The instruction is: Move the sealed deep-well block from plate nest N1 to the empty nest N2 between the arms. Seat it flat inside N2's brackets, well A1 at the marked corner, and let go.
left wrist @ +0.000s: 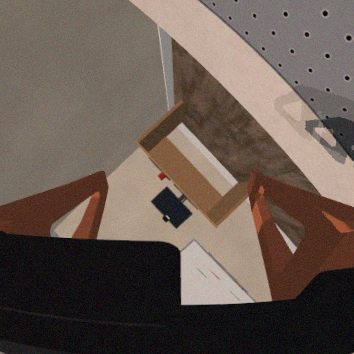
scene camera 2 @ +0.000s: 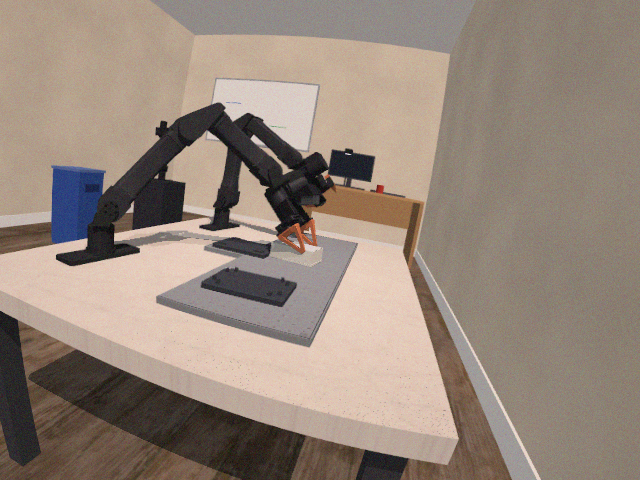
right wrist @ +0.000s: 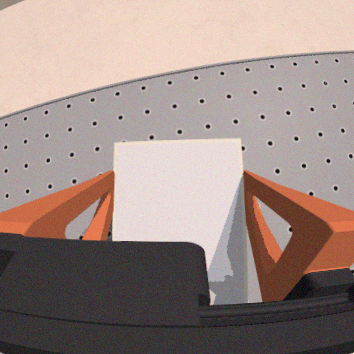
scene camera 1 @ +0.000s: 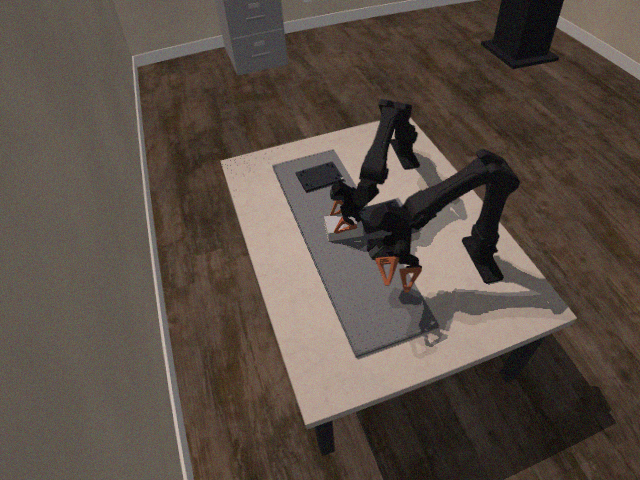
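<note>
The off-white sealed block is between the fingers of my right gripper, which is shut on its two sides. The block is low over the grey board, with one end near the dark nest plate N2 between the arms. I cannot tell whether it touches the board or N2. The dark nest N1 holds no block, and its small brackets show. My left gripper is open and empty above the board. A1 and the marked corner cannot be made out.
The perforated grey board lies on the pale table. In scene camera 1 the left arm's wrist hangs close beside the right gripper and hides most of N2. A desk stands beyond the table.
</note>
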